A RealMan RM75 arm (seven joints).
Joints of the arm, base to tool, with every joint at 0 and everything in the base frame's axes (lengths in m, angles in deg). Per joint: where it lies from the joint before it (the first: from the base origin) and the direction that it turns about. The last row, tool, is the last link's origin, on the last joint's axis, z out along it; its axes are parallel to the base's.
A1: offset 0 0 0.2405 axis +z
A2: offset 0 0 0 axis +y
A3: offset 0 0 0.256 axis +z
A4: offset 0 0 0 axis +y
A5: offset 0 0 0.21 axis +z
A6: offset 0 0 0 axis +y
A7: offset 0 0 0.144 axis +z
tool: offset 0 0 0
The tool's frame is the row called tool.
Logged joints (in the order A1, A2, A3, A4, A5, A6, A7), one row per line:
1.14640, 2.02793, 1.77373, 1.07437, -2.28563, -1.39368, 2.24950
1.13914, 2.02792, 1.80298, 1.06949, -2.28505, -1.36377, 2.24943
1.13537, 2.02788, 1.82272, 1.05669, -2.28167, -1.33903, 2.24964
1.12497, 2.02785, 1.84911, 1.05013, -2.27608, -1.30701, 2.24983
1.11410, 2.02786, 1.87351, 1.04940, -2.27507, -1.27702, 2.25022
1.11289, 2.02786, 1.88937, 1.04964, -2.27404, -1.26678, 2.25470
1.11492, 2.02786, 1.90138, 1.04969, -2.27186, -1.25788, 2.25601
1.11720, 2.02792, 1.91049, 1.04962, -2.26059, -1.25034, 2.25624
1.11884, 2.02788, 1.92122, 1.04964, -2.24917, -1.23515, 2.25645
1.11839, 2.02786, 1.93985, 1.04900, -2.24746, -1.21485, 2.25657
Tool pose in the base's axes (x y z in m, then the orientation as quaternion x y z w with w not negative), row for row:
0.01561, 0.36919, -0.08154, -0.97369, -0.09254, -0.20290, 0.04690
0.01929, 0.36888, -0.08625, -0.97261, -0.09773, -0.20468, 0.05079
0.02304, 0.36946, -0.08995, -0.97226, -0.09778, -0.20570, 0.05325
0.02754, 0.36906, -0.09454, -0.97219, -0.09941, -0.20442, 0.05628
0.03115, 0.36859, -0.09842, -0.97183, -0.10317, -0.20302, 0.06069
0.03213, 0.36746, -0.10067, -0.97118, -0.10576, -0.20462, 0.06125
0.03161, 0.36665, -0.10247, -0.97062, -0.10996, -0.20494, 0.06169
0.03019, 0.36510, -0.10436, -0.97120, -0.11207, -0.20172, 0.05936
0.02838, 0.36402, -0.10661, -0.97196, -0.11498, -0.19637, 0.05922
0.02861, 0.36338, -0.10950, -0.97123, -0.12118, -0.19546, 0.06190
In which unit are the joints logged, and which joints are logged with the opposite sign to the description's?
The joints are logged in radians. Opposite sign: A3, A4.
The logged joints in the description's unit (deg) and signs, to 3 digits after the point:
65.684, 116.192, -101.627, -61.557, -130.957, -79.852, 128.887
65.268, 116.191, -103.303, -61.277, -130.924, -78.138, 128.883
65.052, 116.189, -104.434, -60.544, -130.730, -76.721, 128.895
64.456, 116.187, -105.946, -60.168, -130.410, -74.886, 128.906
63.833, 116.188, -107.344, -60.126, -130.352, -73.168, 128.928
63.764, 116.188, -108.253, -60.140, -130.293, -72.581, 129.185
63.880, 116.188, -108.941, -60.143, -130.168, -72.071, 129.260
64.011, 116.191, -109.463, -60.139, -129.522, -71.639, 129.273
64.105, 116.189, -110.078, -60.140, -128.868, -70.769, 129.285
64.079, 116.188, -111.145, -60.103, -128.770, -69.606, 129.292

